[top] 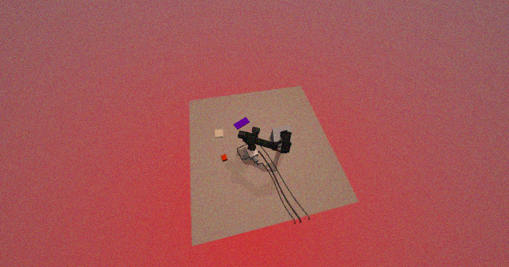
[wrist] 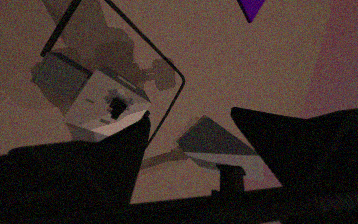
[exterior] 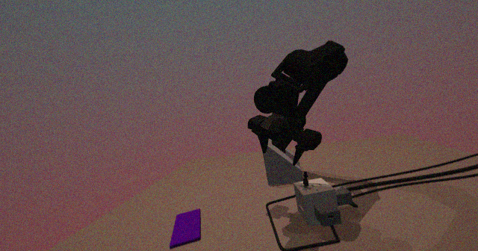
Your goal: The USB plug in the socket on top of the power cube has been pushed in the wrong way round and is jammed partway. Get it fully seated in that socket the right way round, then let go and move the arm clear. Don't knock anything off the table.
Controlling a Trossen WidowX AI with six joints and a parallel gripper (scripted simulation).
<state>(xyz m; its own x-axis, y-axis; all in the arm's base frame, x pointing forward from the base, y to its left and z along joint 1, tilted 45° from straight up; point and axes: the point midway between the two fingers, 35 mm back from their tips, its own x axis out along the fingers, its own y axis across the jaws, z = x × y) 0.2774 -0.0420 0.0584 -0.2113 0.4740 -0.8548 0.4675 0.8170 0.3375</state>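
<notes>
Right now my gripper tip is 40 mm short of the dark USB plug, 60 mm to the right of it and 50 mm above it. Also, from my gripper tip: cream block 290 mm ahead, 220 mm to the right, 140 mm below; then purple flat tile 60 mm ahead, 280 mm to the right, 140 mm below.
</notes>
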